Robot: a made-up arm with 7 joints. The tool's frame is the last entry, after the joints. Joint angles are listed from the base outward. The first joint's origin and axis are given. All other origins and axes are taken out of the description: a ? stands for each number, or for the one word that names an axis. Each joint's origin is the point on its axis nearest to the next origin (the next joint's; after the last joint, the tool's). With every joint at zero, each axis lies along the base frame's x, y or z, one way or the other. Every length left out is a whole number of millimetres.
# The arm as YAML. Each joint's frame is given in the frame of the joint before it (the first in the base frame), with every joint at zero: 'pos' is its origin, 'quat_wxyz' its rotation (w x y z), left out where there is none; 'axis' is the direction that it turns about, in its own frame. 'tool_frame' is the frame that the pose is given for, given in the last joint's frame.
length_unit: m
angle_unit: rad
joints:
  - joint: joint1
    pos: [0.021, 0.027, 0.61]
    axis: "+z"
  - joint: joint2
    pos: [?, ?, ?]
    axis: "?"
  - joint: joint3
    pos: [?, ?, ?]
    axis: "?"
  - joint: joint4
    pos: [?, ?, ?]
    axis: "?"
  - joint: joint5
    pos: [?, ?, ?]
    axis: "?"
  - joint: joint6
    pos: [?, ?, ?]
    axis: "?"
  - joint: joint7
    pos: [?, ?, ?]
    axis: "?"
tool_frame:
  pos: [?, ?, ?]
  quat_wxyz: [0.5, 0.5, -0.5, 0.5]
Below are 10 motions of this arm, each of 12 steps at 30 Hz.
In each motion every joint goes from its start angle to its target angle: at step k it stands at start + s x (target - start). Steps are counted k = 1, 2, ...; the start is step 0. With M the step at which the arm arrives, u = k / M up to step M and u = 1 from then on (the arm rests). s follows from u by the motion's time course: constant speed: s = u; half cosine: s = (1 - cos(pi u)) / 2; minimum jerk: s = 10 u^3 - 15 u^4 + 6 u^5.
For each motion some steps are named. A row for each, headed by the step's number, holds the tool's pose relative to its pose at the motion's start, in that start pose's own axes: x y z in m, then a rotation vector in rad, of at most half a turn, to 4 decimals.
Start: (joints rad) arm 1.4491 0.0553 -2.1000 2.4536 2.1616 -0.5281 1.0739
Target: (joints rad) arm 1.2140 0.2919 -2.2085 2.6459 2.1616 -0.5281 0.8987
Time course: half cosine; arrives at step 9
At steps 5, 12:
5: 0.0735 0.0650 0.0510 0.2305 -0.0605 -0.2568
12: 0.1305 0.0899 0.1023 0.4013 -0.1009 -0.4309

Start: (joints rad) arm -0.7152 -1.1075 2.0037 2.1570 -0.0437 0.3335 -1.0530
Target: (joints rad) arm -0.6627 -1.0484 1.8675 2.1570 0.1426 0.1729 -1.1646
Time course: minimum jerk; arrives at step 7
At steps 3, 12:
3: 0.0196 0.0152 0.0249 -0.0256 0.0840 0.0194
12: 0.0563 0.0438 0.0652 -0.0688 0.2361 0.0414

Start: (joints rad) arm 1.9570 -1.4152 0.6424 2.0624 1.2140 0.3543 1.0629
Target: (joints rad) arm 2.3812 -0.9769 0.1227 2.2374 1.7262 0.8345 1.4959
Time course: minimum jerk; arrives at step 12
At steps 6, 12:
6: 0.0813 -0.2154 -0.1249 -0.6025 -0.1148 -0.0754
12: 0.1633 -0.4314 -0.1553 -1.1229 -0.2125 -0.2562

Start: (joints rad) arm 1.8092 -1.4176 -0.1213 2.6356 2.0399 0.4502 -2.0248
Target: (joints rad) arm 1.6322 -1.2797 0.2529 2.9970 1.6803 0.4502 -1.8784
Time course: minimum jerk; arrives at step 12
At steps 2, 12:
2: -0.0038 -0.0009 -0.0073 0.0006 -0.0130 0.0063
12: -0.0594 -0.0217 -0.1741 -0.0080 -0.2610 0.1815

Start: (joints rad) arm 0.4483 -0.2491 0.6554 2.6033 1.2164 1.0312 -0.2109
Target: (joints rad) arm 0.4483 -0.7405 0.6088 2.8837 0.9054 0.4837 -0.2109
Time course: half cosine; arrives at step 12
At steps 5, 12:
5: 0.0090 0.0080 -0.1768 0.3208 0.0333 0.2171
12: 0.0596 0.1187 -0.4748 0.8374 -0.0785 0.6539

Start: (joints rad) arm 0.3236 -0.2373 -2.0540 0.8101 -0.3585 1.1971 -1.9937
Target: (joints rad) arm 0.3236 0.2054 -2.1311 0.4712 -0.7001 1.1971 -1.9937
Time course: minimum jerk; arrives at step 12
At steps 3, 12:
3: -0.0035 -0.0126 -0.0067 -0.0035 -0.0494 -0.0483
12: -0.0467 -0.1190 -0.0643 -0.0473 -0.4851 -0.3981

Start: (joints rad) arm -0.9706 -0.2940 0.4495 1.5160 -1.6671 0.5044 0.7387
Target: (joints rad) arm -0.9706 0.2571 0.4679 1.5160 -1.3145 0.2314 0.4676
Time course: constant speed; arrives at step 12
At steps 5, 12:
5: -0.1113 0.0518 -0.0969 -0.0209 -0.3096 -0.0833
12: -0.2206 0.1456 -0.2562 -0.1102 -0.6993 -0.1787

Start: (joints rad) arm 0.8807 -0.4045 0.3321 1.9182 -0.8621 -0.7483 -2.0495
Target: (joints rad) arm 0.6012 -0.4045 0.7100 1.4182 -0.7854 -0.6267 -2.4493
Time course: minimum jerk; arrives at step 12
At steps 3, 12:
3: -0.0031 -0.0241 0.0019 0.0049 -0.0150 0.0506
12: 0.0210 -0.2365 0.0355 0.0815 -0.0657 0.5520

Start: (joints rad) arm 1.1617 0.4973 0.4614 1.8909 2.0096 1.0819 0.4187
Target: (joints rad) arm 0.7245 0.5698 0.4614 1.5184 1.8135 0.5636 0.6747
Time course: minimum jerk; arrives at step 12
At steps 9, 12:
9: 0.2970 -0.1072 -0.0542 -0.3185 -0.3612 0.8487
12: 0.3342 -0.1103 -0.0534 -0.3584 -0.4132 0.9364

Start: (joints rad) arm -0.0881 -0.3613 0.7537 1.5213 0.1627 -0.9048 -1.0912
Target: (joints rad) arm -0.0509 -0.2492 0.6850 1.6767 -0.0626 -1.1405 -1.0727
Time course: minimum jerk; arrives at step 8
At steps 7, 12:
7: -0.0263 0.0301 0.0319 0.0825 0.2248 0.2383
12: -0.0266 0.0307 0.0323 0.0839 0.2282 0.2423

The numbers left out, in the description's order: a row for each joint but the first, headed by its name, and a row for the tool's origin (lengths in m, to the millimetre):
joint2: xyz 0.009 0.022 0.0, axis +y
joint3: xyz 0.013 0.0 0.5, axis +z
joint4: xyz 0.051 0.0 0.0, axis -y
joint5: xyz 0.052 0.0 -0.309, axis -z
joint6: xyz -0.002 -0.017 0.0, axis +y
joint7: xyz 0.038 0.0 -0.074, axis -z
tool: xyz -0.015 -0.013 0.0

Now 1 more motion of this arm.
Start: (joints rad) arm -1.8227 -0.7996 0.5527 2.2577 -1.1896 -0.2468 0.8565
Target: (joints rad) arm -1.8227 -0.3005 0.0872 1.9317 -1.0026 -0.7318 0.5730
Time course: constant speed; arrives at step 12
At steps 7, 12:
7: 0.0149 0.3091 0.0934 0.0056 -0.0534 -0.2975
12: 0.0982 0.5109 0.1326 -0.0167 -0.0818 -0.4906

